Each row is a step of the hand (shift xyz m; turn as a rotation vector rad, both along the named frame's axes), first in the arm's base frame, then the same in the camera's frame.
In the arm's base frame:
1: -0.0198 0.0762 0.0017 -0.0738 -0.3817 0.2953
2: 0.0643 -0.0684 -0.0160 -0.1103 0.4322 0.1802
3: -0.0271 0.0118 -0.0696 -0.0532 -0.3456 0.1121
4: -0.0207 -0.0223 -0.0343 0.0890 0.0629 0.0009
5: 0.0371 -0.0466 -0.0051 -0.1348 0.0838 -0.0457
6: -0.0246 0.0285 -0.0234 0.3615 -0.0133 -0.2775
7: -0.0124 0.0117 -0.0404 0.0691 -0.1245 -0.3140
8: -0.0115 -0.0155 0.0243 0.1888 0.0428 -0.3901
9: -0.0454 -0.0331 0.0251 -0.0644 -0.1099 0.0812
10: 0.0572 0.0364 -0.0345 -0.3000 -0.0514 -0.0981
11: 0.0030 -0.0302 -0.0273 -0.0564 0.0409 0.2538
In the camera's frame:
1: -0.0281 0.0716 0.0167 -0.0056 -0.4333 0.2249
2: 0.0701 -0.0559 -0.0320 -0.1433 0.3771 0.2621
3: -0.0339 0.0202 -0.0645 -0.0044 -0.3637 0.0504
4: -0.0208 -0.0185 -0.0365 0.0811 0.0725 0.0069
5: 0.0416 -0.0400 -0.0157 -0.1467 0.0728 -0.0214
6: -0.0295 0.0288 -0.0163 0.3366 0.0806 -0.2968
7: -0.0169 0.0169 -0.0368 0.0567 -0.0585 -0.3350
8: -0.0076 -0.0208 0.0217 0.1500 0.1331 -0.3866
9: -0.0391 -0.0424 0.0214 -0.0446 -0.1295 0.0636
10: 0.0497 0.0487 -0.0307 -0.2993 -0.0710 -0.0874
11: 0.0041 -0.0244 -0.0325 -0.0396 -0.0111 0.2600

